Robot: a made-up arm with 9 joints. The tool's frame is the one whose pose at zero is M. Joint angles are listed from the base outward.
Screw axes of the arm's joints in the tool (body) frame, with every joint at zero. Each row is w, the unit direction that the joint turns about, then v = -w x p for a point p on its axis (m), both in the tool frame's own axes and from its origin. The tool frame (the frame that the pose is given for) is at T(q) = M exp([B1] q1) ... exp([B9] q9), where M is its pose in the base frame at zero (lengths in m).
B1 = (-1, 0, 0, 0, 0.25, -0.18)
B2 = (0, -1, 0, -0.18, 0, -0.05)
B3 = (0, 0, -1, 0.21, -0.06, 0)
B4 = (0, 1, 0, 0.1, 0, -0.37)
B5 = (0, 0, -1, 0.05, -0.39, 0)
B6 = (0, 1, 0, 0.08, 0, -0.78)
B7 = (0, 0, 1, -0.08, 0.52, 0)
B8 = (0, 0, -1, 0.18, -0.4, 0)
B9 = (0, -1, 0, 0.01, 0, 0.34)
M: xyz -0.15 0.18 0.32 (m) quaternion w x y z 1 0 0 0
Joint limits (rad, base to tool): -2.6..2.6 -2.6..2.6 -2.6..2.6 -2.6..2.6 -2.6..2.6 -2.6..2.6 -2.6..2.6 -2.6..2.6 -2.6..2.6
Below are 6 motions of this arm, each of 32 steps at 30 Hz.
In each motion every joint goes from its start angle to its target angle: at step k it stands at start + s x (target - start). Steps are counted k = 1, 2, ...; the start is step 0. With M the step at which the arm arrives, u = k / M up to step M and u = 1 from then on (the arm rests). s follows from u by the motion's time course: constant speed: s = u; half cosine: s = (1 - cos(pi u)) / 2; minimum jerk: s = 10 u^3 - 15 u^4 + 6 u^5.
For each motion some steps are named. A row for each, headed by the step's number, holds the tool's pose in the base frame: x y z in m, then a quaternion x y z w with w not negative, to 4 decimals.
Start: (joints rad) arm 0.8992 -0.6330 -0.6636 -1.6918 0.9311 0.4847 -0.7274 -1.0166 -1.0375
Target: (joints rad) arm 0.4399 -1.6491 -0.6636 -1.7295 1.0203 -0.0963 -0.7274 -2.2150 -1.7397
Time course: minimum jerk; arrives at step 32
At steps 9, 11, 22, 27, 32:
9: -0.2427 0.3856 0.1171 0.0397 0.3855 0.1171 0.9144
11: -0.2503 0.4013 0.1447 0.0327 0.4088 0.1232 0.9037
22: -0.2658 0.3824 0.3193 -0.0716 0.6191 0.1511 0.7673
27: -0.2650 0.3396 0.3641 -0.1103 0.6801 0.1627 0.7063
32: -0.2646 0.3293 0.3733 -0.1185 0.6919 0.1656 0.6926

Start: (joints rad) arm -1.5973 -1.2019 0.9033 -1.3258 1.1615 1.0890 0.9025 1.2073 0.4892
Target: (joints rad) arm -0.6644 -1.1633 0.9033 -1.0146 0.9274 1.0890 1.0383 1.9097 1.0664
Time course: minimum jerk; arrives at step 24
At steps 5, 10, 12, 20, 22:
5: -0.0438 -0.0391 -0.1855 0.2830 0.5151 -0.5738 0.5704
10: -0.1122 -0.1363 -0.1383 0.0724 0.4536 -0.6388 0.6172
12: -0.1404 -0.1781 -0.0938 -0.0456 0.4139 -0.6608 0.6244
20: -0.1851 -0.2229 0.0770 -0.3930 0.2863 -0.6653 0.5665
22: -0.1861 -0.2212 0.0880 -0.4143 0.2783 -0.6623 0.5587

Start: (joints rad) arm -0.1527 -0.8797 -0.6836 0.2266 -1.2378 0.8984 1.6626 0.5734 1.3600
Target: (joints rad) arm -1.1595 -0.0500 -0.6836 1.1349 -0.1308 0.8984 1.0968 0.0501 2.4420
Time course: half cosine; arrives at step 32
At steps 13, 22, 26, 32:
13: -0.4579 -0.2659 0.5863 0.8251 0.3574 0.3684 0.2362
22: -0.4544 -0.2811 0.2361 0.8775 0.1701 0.1548 0.4208
26: -0.4549 -0.2840 0.1367 0.8802 0.0876 0.0670 0.4616
32: -0.4596 -0.2847 0.0828 0.8763 0.0348 0.0091 0.4804

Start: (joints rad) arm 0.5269 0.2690 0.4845 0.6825 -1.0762 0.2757 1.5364 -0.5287 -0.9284
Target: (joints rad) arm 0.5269 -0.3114 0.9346 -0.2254 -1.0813 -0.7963 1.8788 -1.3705 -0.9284
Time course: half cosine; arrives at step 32
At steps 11, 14, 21, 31, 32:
11: -0.7995 0.2688 -0.0290 -0.3468 0.2090 0.9107 0.0817
14: -0.7375 0.2691 -0.0223 -0.4230 0.1716 0.8889 0.0372
21: -0.5671 0.2586 0.0396 0.5703 -0.1433 -0.7961 0.1433
31: -0.4286 0.2736 0.1400 0.6150 -0.1645 -0.6913 0.3418
32: -0.4274 0.2740 0.1411 0.6150 -0.1648 -0.6902 0.3438

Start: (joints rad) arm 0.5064 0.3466 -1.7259 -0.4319 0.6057 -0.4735 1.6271 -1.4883 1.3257
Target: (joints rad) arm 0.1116 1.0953 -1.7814 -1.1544 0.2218 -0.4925 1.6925 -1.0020 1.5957
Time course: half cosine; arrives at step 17
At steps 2, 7, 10, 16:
2: -0.4925 -0.7067 0.7648 -0.2496 -0.3153 -0.7702 0.4950
7: -0.4021 -0.9075 0.5128 -0.1320 -0.2509 -0.7570 0.5887
10: -0.2738 -0.9925 0.3056 -0.0341 -0.2185 -0.7182 0.6598
16: -0.0676 -0.9975 0.0950 0.0890 -0.2130 -0.6397 0.7331

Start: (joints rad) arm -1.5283 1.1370 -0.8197 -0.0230 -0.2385 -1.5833 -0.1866 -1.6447 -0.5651
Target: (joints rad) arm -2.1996 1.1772 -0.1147 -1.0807 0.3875 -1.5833 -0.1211 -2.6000 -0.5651
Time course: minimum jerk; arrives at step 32
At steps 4, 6, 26, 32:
4: -0.7027 0.5081 -0.2571 -0.4287 -0.7465 -0.2896 0.4184
6: -0.6843 0.5347 -0.2307 -0.4358 -0.7225 -0.3231 0.4286
26: -0.1707 0.4114 0.4750 -0.2332 0.2923 -0.6155 0.6938
32: -0.1481 0.3814 0.4895 -0.2024 0.3443 -0.5965 0.6962

